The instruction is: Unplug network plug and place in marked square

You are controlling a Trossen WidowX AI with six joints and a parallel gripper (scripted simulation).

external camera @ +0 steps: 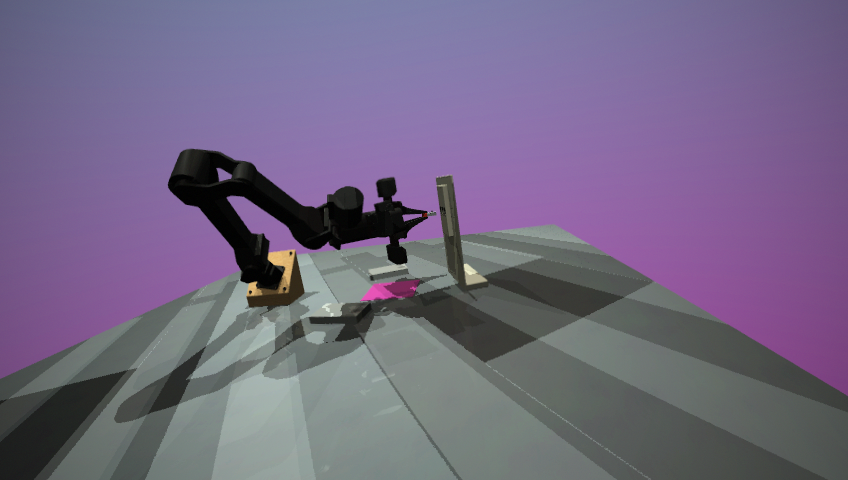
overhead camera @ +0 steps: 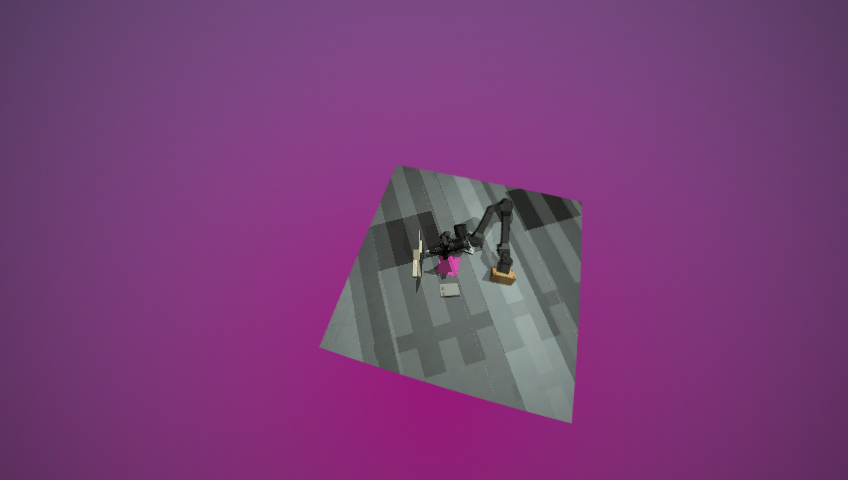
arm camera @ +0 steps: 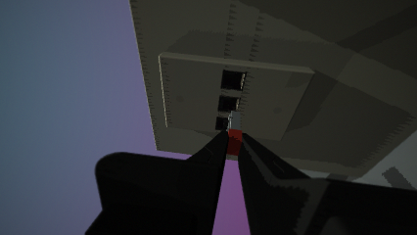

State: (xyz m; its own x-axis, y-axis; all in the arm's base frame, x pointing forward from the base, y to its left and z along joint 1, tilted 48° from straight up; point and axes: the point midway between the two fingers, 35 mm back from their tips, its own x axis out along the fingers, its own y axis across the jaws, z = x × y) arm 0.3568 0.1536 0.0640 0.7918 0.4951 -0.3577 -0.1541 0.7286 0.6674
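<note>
Now: gripper tip 160 mm above the magenta marked square, 100 mm past it and 30 mm to the left of it. From my gripper tip the other things lie so: beige upright panel: 60 mm below, 50 mm ahead, 20 mm to the left; red plug: 10 mm ahead.
</note>
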